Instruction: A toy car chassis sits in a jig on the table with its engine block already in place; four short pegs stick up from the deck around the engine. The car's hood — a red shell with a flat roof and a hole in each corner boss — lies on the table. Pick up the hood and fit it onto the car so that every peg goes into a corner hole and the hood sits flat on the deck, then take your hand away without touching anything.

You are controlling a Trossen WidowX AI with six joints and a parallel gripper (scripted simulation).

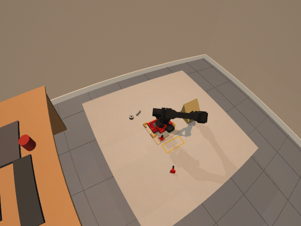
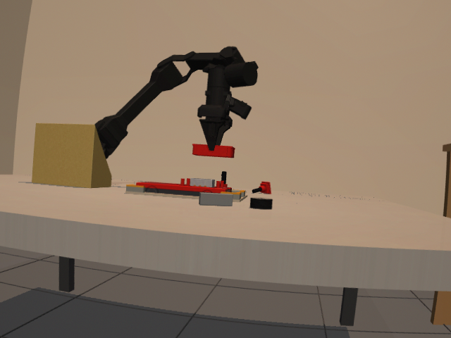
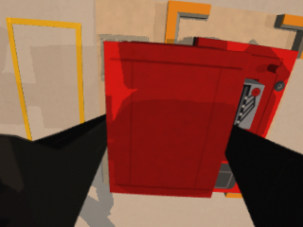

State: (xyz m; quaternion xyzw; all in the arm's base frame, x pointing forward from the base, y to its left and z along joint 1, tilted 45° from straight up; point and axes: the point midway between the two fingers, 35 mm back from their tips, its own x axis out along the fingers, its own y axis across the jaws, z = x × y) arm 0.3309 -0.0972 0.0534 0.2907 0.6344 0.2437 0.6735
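The engine block lies 1 cm behind my gripper tip, 8 cm to the right of it and 8 cm below it. Also, from my gripper tip: black wheel: 12 cm ahead, 28 cm to the right, 10 cm below; red hood: right at my gripper tip.
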